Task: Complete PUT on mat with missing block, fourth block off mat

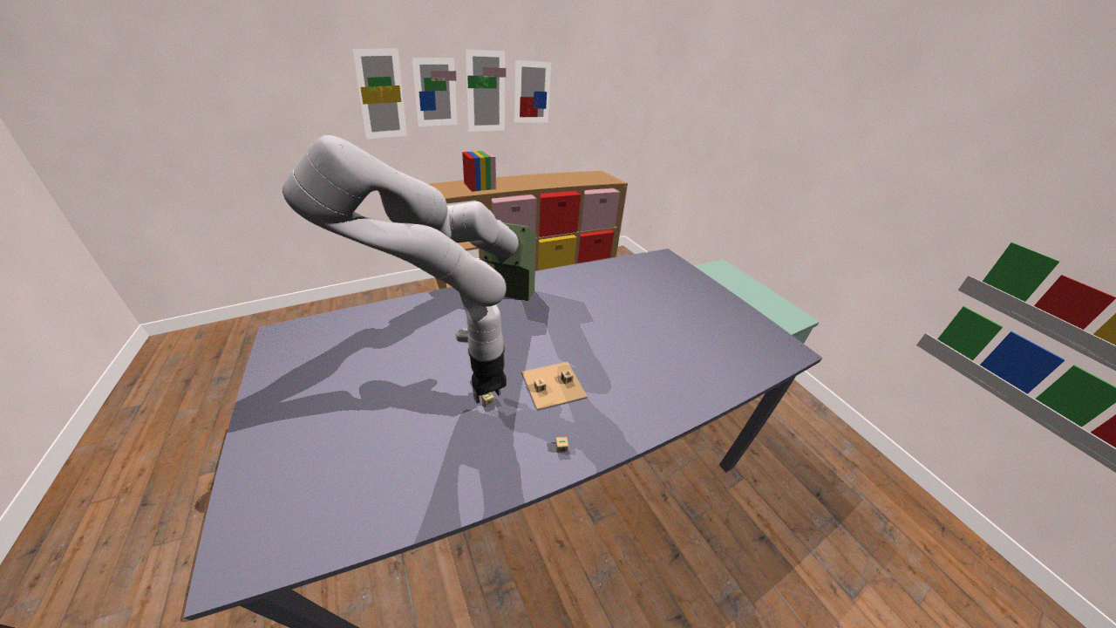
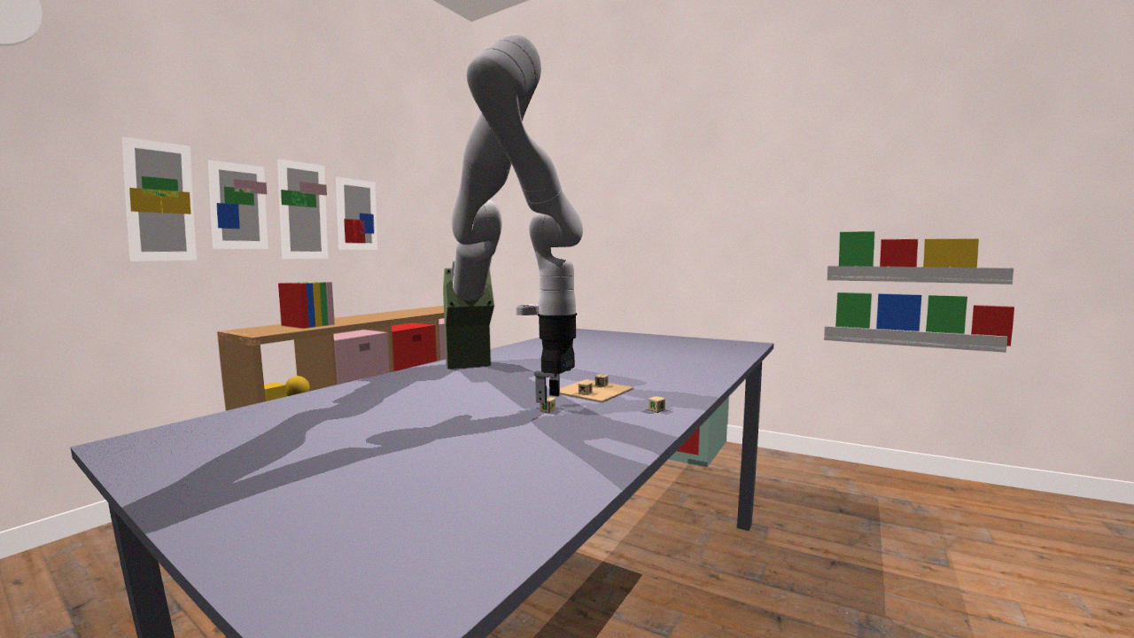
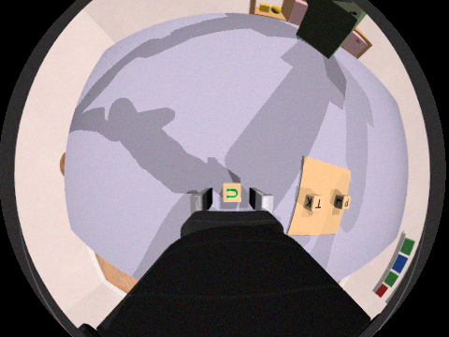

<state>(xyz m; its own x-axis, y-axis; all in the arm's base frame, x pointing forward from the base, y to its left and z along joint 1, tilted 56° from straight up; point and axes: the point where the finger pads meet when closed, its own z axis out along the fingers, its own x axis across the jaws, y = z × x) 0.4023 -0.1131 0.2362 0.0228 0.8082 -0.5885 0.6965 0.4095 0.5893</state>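
My gripper is now 18 cm to the right of the tan mat, 4 cm above it and 3 cm short of it. Round my hand: T block 14 cm to the left, 3 cm below, 2 cm ahead.
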